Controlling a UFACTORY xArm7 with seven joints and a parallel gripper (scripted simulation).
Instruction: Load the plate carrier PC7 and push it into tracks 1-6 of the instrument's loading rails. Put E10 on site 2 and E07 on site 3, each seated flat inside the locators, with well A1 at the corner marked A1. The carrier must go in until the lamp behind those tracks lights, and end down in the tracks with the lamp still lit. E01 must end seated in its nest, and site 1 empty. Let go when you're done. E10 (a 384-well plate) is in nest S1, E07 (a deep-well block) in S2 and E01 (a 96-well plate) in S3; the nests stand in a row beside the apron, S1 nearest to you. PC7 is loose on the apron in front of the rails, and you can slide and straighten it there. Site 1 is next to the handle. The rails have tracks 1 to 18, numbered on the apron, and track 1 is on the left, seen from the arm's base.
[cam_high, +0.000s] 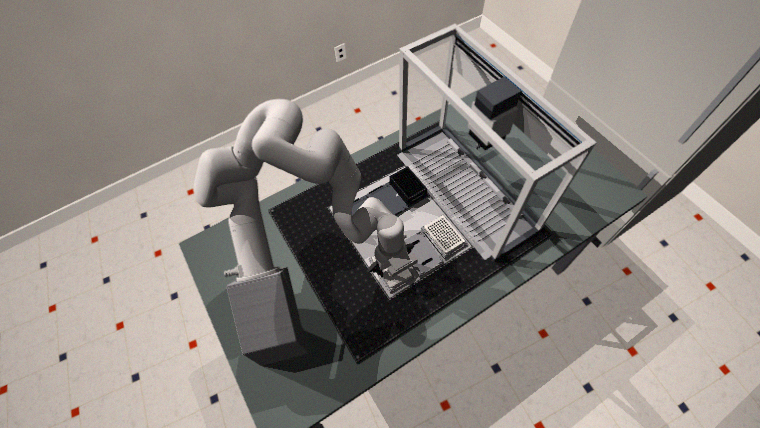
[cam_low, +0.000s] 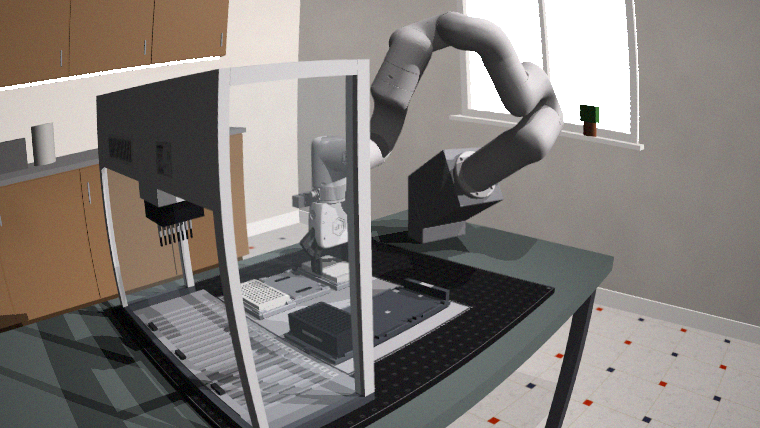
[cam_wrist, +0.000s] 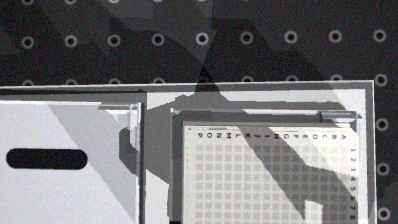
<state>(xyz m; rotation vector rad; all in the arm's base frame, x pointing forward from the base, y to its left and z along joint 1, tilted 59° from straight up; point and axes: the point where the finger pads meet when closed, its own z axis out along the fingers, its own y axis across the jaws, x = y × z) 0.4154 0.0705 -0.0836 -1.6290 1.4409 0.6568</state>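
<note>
My gripper is now 2 cm above the nest S1. Round my hand: nest S2: 11 cm ahead, 2 cm to the left, 2 cm below; then white 96-well plate E01: 21 cm ahead, 5 cm to the left, 1 cm below; then plate carrier PC7: 6 cm ahead, 25 cm to the left, 1 cm below.
</note>
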